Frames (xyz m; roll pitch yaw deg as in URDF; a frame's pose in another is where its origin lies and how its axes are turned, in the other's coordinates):
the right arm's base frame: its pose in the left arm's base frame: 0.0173 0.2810 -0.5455 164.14 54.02 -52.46
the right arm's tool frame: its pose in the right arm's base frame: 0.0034 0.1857 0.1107 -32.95 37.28 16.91
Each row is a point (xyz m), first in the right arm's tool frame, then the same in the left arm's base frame.
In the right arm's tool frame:
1: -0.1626 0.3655 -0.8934
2: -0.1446 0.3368 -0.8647
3: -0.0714 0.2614 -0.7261
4: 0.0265 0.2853 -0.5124
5: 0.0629 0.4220 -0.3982
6: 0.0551 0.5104 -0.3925
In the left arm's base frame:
1: 0.2927 0.4681 0.2322
2: 0.2905 0.4568 0.1893
3: 0.2506 0.3836 0.0367
4: 0.1326 0.2165 -0.0816
5: 0.0181 0.0814 -0.0405
6: -0.0210 0.0438 0.0299

